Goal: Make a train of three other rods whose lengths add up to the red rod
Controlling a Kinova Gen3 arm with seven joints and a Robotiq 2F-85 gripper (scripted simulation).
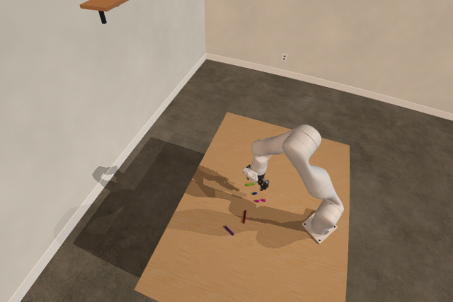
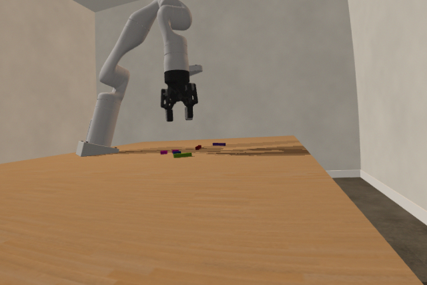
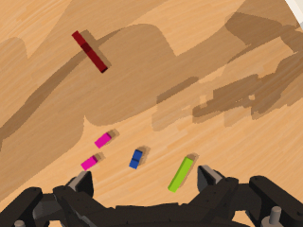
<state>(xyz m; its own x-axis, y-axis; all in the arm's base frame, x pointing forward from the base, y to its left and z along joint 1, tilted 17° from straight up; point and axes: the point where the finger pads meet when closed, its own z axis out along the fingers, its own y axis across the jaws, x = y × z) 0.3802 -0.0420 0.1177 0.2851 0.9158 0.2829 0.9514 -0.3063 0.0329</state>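
Now: the lime-green rod 4 cm ahead of my hand, 4 cm to the right of it and 10 cm below it. The rest, counted from my hand: red rod 3 cm behind, 15 cm to the left, 10 cm below; then purple rod 1 cm ahead, 26 cm to the left, 10 cm below.
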